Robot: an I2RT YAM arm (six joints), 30 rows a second.
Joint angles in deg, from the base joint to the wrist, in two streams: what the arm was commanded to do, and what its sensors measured. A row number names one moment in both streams.
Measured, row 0:
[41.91, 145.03, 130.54, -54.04, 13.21, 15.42]
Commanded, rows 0 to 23:
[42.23, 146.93, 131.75, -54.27, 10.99, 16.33]
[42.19, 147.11, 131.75, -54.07, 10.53, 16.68]
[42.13, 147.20, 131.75, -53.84, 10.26, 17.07]
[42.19, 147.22, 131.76, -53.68, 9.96, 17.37]
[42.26, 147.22, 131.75, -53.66, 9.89, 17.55]
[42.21, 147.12, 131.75, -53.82, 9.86, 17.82]
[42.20, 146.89, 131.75, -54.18, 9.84, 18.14]
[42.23, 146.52, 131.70, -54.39, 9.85, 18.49]
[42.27, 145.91, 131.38, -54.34, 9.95, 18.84]
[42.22, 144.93, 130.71, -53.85, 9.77, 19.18]
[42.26, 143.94, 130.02, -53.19, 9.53, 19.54]
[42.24, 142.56, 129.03, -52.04, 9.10, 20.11]
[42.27, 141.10, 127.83, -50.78, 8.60, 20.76]
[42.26, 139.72, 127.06, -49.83, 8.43, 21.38]
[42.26, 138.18, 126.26, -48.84, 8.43, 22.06]
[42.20, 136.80, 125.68, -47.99, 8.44, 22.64]
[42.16, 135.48, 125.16, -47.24, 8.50, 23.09]
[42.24, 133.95, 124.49, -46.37, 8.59, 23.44]
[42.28, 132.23, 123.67, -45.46, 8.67, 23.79]
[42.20, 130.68, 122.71, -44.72, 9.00, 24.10]
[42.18, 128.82, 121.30, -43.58, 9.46, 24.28]
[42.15, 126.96, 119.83, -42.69, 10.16, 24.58]
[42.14, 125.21, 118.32, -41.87, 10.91, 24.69]
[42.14, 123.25, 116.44, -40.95, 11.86, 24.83]
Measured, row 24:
[41.89, 131.57, 118.80, -46.06, 9.58, 23.11]
